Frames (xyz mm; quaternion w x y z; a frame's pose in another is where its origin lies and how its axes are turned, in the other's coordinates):
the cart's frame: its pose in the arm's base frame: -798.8 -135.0 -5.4 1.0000 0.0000 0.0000 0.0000
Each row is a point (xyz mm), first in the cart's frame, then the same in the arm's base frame.
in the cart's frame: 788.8 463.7 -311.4
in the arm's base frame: -10.0 328.7 -316.8
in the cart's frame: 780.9 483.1 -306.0
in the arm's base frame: -17.9 348.1 -311.4
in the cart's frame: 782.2 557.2 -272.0
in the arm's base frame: -16.6 422.2 -277.4
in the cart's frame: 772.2 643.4 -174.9
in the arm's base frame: -26.6 508.4 -180.3
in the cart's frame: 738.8 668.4 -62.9
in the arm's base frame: -60.0 533.4 -68.3
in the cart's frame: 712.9 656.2 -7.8
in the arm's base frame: -85.9 521.2 -13.2
